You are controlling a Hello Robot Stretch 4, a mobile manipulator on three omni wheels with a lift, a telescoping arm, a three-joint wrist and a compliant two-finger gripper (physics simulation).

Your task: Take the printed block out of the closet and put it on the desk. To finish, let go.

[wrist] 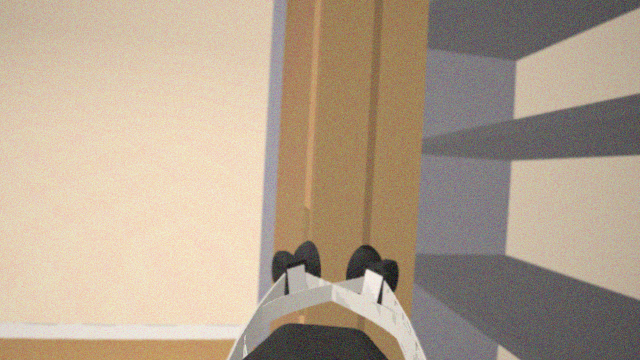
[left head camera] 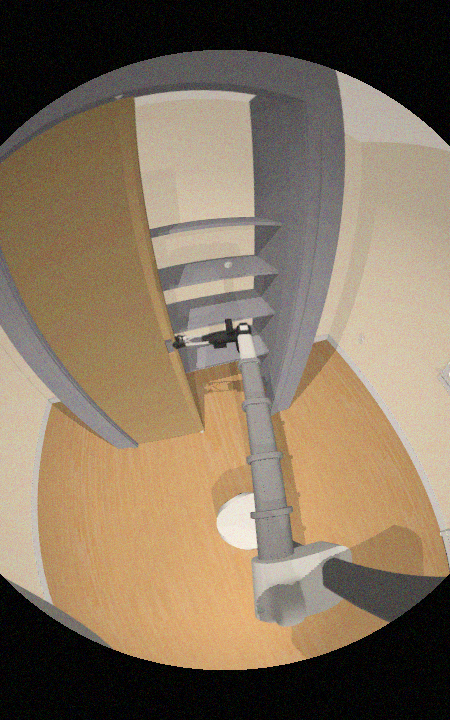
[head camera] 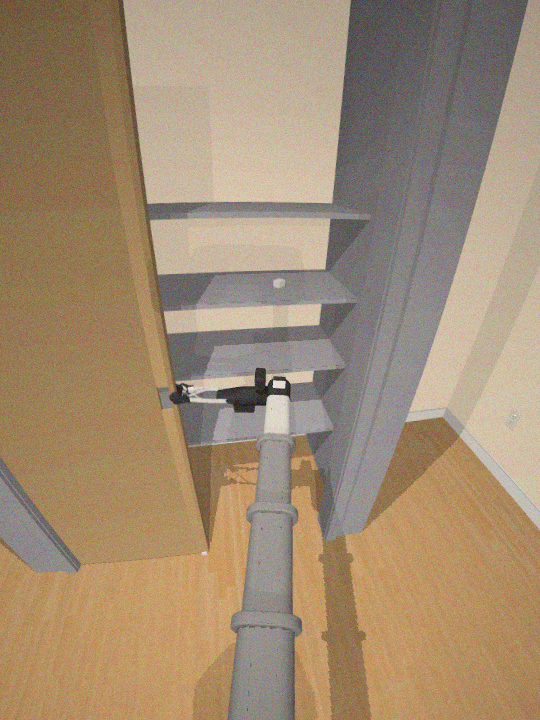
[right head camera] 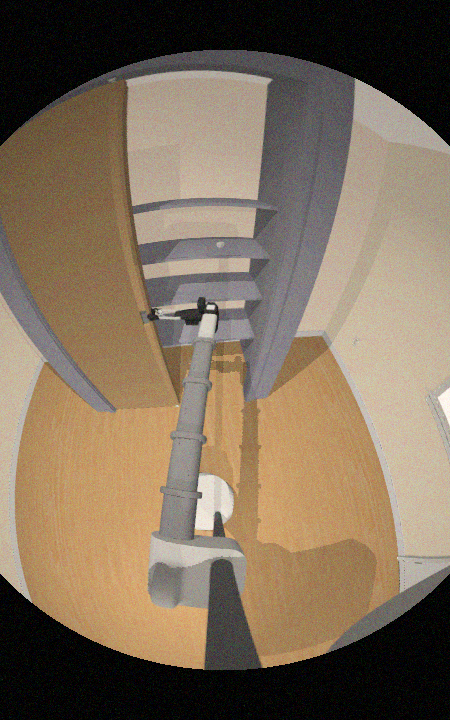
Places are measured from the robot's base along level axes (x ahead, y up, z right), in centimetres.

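Pixels of known places: gripper, fingertip midpoint: (wrist: 338, 264) (left head camera: 172, 341) (head camera: 172, 392) (right head camera: 148, 313); robot's base at its link origin: (left head camera: 247, 519) (right head camera: 203, 500).
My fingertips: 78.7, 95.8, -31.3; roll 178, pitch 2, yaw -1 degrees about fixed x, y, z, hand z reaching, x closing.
Observation:
For each thing: its top centre in the pictures, then the offset to it from my fingertips, as dx, dy, dz. "spot": a spot on its surface instead. Level surfaces: height alone.
- small white block at its top centre: (head camera: 279, 279) (left head camera: 227, 262) (right head camera: 220, 242) +52.0, +18.7, +29.9
- small grey patch at a spot on its surface: (head camera: 165, 398) spot: -1.4, -1.3, -1.8
- wooden floor at its surface level: dy -98.5
The closet's tan door (head camera: 63, 290) (left head camera: 90, 297) (right head camera: 74, 249) (wrist: 345, 100) covers its left part; the right part stands open. A small white block (head camera: 279, 283) (left head camera: 228, 264) (right head camera: 220, 244) lies on the second shelf from the top. My gripper (head camera: 181, 392) (left head camera: 179, 340) (right head camera: 153, 313) (wrist: 338, 264) is shut, with a narrow gap between the black fingertips and nothing seen held there. It points left at the door's edge, beside a small grey patch (head camera: 165, 398), and is lower than the block. Whether it touches the door is unclear. The desk cannot be made out.
Grey shelves (head camera: 279, 354) cross the closet behind my arm (head camera: 270, 558). A grey side panel (head camera: 383, 290) bounds the opening on the right. My white round base (left head camera: 236, 523) (right head camera: 220, 501) stands on the wooden floor (head camera: 127, 628) (left head camera: 159, 557). Walls rise at both sides.

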